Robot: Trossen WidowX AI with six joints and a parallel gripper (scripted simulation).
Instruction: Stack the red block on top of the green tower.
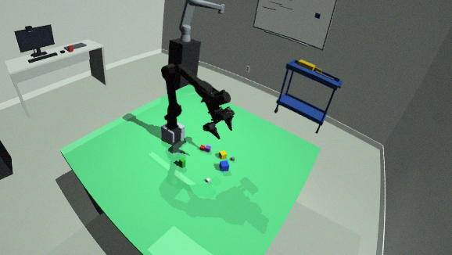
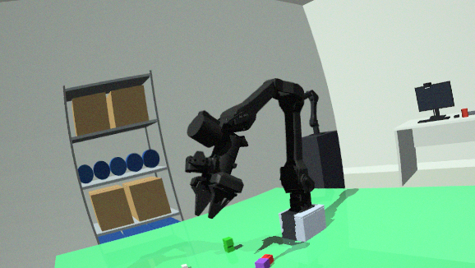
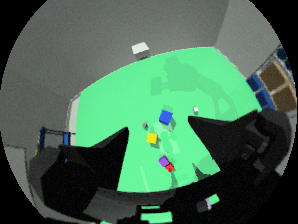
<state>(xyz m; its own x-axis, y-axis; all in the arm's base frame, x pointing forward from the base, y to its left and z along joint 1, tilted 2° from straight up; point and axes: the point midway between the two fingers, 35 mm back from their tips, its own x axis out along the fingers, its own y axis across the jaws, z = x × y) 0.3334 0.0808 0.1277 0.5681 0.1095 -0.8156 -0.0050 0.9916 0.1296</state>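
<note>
My gripper tip is now 15 cm past the red block, 1 cm to the left of it and 19 cm above it. Also, from my gripper tip: yellow block 2 cm behind, 4 cm to the left, 19 cm below; purple block 12 cm behind, 1 cm to the left, 19 cm below; blue block 5 cm ahead, 2 cm to the right, 18 cm below.
</note>
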